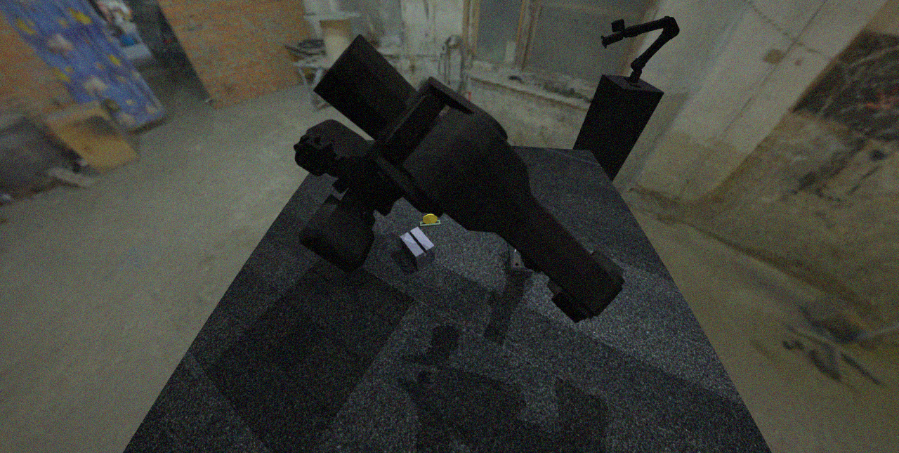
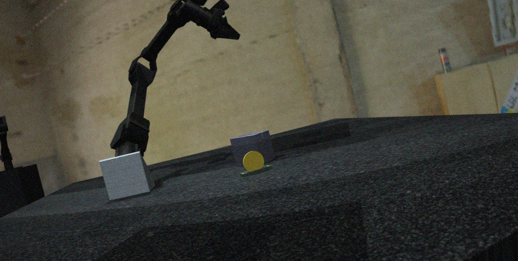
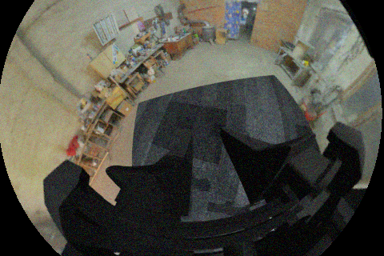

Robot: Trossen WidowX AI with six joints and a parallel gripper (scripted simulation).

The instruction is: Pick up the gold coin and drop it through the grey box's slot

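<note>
My gripper tip is 35 cm above the gold coin, 31 cm to the left of it and 10 cm past it.
</note>
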